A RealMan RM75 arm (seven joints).
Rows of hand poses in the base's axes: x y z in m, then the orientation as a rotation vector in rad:
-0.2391 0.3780 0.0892 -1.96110 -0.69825 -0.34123
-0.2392 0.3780 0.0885 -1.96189 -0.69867 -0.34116
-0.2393 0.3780 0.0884 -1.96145 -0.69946 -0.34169
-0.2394 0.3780 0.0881 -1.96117 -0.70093 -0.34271
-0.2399 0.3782 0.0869 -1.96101 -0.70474 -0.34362
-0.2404 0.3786 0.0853 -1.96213 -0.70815 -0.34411
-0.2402 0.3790 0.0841 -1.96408 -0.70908 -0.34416
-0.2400 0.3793 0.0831 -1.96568 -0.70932 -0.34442
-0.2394 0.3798 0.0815 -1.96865 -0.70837 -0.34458
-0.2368 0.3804 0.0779 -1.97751 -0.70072 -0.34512
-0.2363 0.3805 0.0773 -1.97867 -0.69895 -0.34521
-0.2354 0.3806 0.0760 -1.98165 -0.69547 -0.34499
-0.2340 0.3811 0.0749 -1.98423 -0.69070 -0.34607
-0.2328 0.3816 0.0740 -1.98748 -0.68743 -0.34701
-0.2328 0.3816 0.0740 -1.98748 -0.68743 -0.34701
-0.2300 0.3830 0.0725 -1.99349 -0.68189 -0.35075
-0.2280 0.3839 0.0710 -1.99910 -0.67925 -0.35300
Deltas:
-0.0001 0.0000 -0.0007 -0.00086 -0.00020 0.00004
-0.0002 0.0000 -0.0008 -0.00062 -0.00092 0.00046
-0.0003 0.0000 -0.0011 -0.00065 -0.00230 0.00105
-0.0008 0.0002 -0.0023 -0.00151 -0.00473 0.00314
-0.0013 0.0006 -0.0039 -0.00349 -0.00675 0.00473
-0.0011 0.0010 -0.0051 -0.00555 -0.00735 0.00466
-0.0009 0.0013 -0.0061 -0.00706 -0.00775 0.00418
-0.0003 0.0018 -0.0077 -0.00947 -0.00761 0.00254
0.0023 0.0024 -0.0113 -0.01525 -0.00498 -0.00543
0.0028 0.0025 -0.0119 -0.01578 -0.00428 -0.00696
0.0037 0.0026 -0.0132 -0.01752 -0.00270 -0.01004
0.0051 0.0031 -0.0143 -0.01833 -0.00139 -0.01436
0.0063 0.0036 -0.0152 -0.02022 -0.00073 -0.01788
0.0063 0.0036 -0.0152 -0.02022 -0.00073 -0.01788
0.0091 0.0050 -0.0167 -0.02359 -0.00115 -0.02490
0.0111 0.0059 -0.0182 -0.02766 -0.00188 -0.02933

